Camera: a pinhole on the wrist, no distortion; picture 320 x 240 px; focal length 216.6 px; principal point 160.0 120.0 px. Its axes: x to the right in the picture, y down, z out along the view. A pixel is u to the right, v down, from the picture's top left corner.
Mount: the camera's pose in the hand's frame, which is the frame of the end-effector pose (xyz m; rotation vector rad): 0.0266 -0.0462 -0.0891 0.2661 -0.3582 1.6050
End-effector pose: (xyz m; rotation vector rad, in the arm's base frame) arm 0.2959 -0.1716 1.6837 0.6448 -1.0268 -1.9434
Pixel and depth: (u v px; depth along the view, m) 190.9 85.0 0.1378
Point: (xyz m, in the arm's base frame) 0.2054 -0.1607 1.6387
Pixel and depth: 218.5 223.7 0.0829
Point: 0.2851 -0.1397 1.6311
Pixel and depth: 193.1 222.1 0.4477
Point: 0.0893 0.1997 1.7362
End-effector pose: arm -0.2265 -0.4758 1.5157 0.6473 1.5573 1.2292
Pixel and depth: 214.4 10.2 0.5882
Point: 0.1820 -0.0665 1.3061
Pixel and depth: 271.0 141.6 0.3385
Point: 0.0530 -0.4004 1.5185
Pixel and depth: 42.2 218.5 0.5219
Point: 0.1814 -0.7325 1.1217
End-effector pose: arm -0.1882 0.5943 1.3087 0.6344 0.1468 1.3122
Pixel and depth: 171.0 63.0 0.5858
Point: 0.2670 0.5424 1.6136
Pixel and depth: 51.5 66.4 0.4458
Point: 0.3136 0.5828 1.3277
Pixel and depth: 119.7 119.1 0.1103
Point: -0.0880 0.6021 1.2634
